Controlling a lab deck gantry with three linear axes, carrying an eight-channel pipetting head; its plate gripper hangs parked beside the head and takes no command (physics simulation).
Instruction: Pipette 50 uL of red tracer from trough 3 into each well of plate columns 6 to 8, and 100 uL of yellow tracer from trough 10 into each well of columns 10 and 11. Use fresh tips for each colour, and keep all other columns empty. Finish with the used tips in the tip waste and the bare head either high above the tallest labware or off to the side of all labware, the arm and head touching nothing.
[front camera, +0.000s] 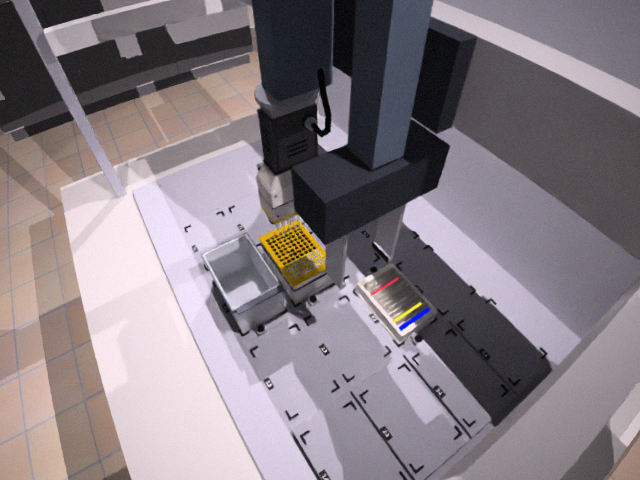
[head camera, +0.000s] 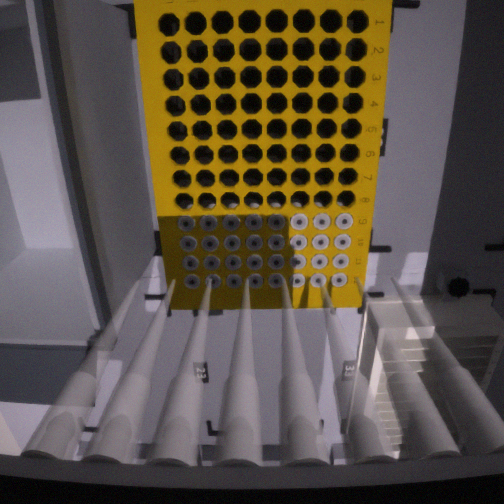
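The pipetting head (front camera: 275, 190) hangs at the far side of the yellow tip rack (front camera: 315, 274) (head camera: 156, 115). Pale translucent tips (front camera: 285, 225) (head camera: 242, 355) are on its channels. Rack columns 1 to 8 are empty holes; columns 9 to 12 hold tips. The trough reservoir (front camera: 373, 311) (head camera: 395, 320) shows a red strip (front camera: 385, 286), a yellow strip (front camera: 408, 312) and a blue strip (front camera: 415, 319). The grey tip waste bin (front camera: 261, 311) (head camera: 112, 200) stands beside the rack. My parked plate gripper (front camera: 362, 269) is open and empty. The well plate does not show in either view.
The gantry's dark crossblock (front camera: 356, 191) hangs right of the head and partly hides the deck behind it. A dark cable (front camera: 325, 111) loops beside the head. The deck's raised right wall (front camera: 537, 155) stands behind the reservoir. A slanting post (front camera: 77, 103) stands at the left.
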